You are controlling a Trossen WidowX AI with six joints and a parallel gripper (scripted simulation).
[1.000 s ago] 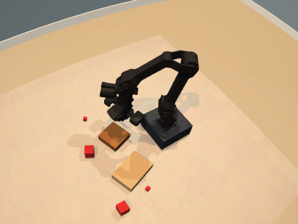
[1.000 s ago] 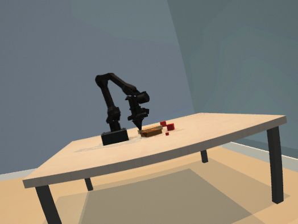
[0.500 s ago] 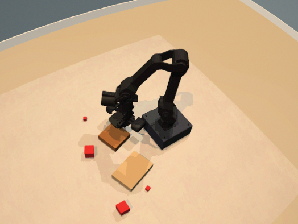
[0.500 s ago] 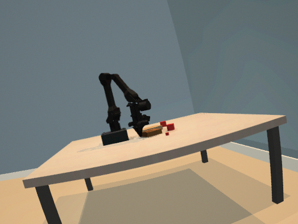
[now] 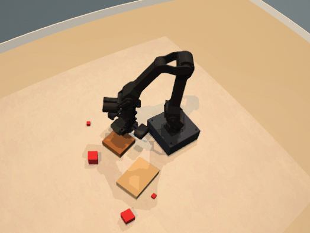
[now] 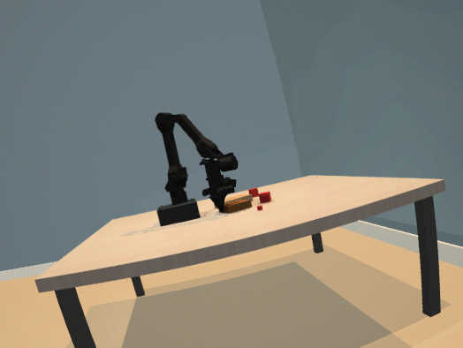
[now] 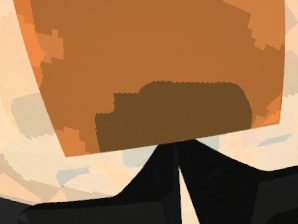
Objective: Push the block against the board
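Right now my gripper tip is 6 cm short of the square block, 3 cm to the right of it and 1 cm below it. From my gripper tip the other things lie so: board (7 cm ahead, 21 cm to the left, 1 cm above).
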